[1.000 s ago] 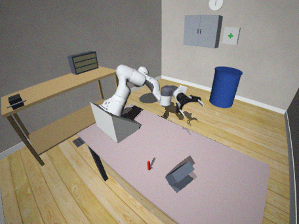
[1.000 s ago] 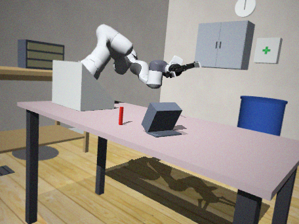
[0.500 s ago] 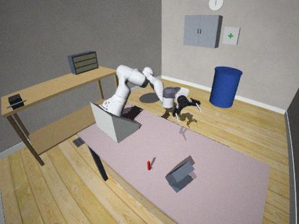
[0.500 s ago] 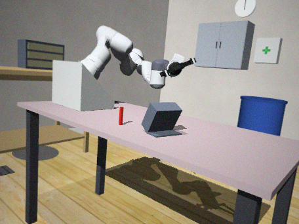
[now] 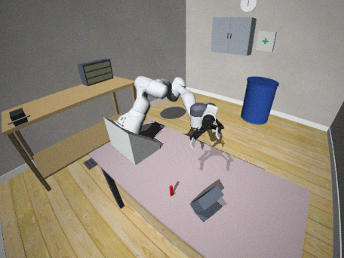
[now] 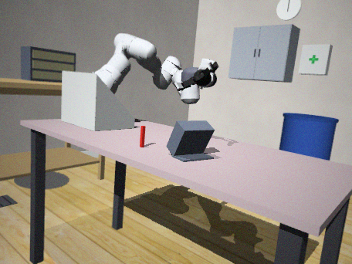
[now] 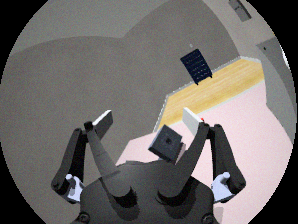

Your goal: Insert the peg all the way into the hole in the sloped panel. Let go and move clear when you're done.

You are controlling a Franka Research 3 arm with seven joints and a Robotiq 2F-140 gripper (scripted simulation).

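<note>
Right now my hand is 4 cm past the red peg, 20 cm to the left of it and 24 cm above it.
</note>
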